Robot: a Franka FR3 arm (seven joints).
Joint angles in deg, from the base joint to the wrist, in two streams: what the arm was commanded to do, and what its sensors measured. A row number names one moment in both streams.
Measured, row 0:
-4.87 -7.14 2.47 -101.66 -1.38 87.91 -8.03
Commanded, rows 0 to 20:
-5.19 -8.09 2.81 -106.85 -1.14 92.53 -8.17
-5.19 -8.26 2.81 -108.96 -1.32 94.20 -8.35
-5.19 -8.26 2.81 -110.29 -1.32 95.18 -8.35
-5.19 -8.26 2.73 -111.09 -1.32 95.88 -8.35
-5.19 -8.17 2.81 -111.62 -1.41 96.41 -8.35
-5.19 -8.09 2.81 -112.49 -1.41 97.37 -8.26
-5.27 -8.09 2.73 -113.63 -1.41 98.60 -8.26
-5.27 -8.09 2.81 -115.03 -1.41 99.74 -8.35
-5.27 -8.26 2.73 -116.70 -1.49 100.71 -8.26
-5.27 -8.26 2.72 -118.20 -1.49 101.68 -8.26
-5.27 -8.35 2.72 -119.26 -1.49 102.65 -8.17
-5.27 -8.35 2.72 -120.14 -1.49 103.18 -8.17
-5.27 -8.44 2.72 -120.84 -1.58 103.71 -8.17
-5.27 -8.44 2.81 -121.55 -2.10 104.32 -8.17
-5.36 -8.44 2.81 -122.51 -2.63 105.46 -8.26
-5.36 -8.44 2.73 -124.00 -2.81 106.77 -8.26
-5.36 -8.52 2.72 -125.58 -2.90 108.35 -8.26
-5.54 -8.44 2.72 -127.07 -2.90 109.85 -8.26
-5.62 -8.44 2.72 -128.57 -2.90 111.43 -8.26
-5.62 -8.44 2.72 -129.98 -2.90 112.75 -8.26
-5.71 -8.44 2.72 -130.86 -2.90 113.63 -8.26
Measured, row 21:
-4.92 -6.84 2.31 -125.72 -2.14 109.21 -8.03
